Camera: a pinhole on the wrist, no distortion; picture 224 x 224 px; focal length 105.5 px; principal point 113.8 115.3 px. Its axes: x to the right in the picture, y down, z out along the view. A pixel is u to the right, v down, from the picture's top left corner.
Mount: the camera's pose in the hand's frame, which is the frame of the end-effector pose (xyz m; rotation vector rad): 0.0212 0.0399 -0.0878 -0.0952 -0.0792 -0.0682
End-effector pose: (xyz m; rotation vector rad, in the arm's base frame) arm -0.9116 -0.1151 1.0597 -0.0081 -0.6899 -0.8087
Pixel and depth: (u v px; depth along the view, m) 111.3 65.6 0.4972
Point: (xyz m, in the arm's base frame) -1.2696 -0.0752 1.3326
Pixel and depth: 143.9 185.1 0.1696
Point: -0.8121 -0.0228 1.1953
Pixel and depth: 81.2 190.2 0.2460
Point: -0.8549 0.1300 1.1900
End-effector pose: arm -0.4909 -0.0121 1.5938 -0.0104 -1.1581 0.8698
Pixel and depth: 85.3 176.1 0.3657
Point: -0.8714 0.0305 1.5068
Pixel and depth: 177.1 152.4 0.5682
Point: -0.9983 0.1718 1.9522
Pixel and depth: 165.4 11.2 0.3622
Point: -0.5557 -0.2565 1.9726
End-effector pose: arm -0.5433 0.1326 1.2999 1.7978 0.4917 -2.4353
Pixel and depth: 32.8 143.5 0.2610
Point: -0.5830 -0.0759 1.4894
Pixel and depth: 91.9 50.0 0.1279
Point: -0.5836 0.1400 1.3360
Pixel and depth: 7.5 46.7 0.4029
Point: -0.7253 0.1334 1.8186
